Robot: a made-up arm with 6 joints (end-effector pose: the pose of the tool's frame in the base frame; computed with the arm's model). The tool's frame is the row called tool. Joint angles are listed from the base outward.
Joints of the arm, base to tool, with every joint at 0 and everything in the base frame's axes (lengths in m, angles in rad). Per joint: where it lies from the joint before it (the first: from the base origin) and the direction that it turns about. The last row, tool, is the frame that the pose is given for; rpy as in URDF.
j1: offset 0 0 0.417 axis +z
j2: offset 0 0 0 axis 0 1 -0.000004
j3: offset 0.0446 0 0.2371 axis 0 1 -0.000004
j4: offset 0.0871 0 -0.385 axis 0 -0.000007 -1
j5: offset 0 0 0 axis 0 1 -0.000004
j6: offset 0.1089 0 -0.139 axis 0 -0.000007 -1
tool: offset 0 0 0 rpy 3.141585 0 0
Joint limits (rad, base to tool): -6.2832..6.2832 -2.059..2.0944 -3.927..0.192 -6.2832..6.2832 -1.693..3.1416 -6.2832..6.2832
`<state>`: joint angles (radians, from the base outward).
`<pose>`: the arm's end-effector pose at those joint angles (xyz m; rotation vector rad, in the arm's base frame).
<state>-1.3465 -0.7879 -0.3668 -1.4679 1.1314 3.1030</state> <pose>0.0100 -0.3994 0.4687 -0.5896 -1.9341 1.2104</pose>
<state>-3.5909 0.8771 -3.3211 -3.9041 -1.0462 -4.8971</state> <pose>-0.3731 0.3140 0.7852 -1.1537 1.8298 2.1171</pose>
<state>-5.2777 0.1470 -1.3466 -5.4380 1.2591 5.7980</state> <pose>0.2491 0.5309 0.4723 -1.9610 -1.3296 0.3228</pose>
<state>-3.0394 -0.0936 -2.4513 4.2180 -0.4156 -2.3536</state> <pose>-0.2590 -0.1644 1.0519 -0.4524 -0.9275 1.9317</pose>
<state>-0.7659 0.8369 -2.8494 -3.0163 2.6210 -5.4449</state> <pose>0.2650 -0.2832 0.9044 -0.9795 -1.1301 0.0171</pose>
